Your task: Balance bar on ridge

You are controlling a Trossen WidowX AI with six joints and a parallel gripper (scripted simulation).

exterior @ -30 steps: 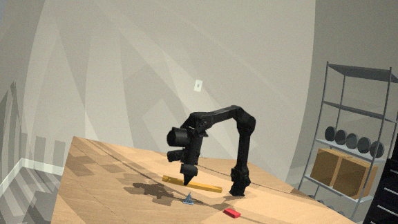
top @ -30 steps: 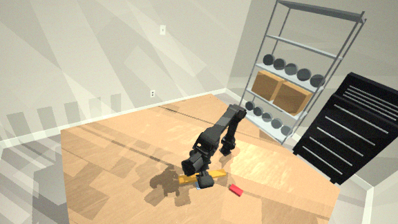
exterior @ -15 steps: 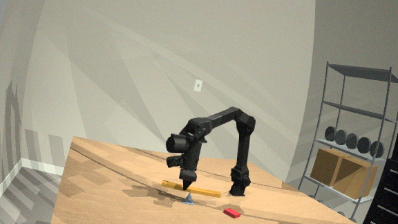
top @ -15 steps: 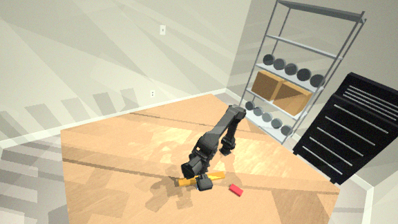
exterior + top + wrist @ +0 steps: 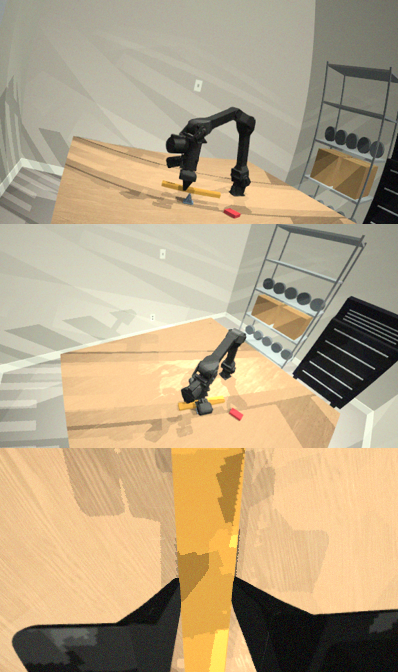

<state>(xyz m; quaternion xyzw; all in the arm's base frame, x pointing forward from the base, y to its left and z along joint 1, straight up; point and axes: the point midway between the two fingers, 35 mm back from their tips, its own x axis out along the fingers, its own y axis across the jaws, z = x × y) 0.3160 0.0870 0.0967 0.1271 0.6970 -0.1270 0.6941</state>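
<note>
My gripper tip is 30 mm past the yellow bar and 10 mm to the right of it. Also, from my gripper tip: red block (170 mm behind, 140 mm to the left, 50 mm below).
</note>
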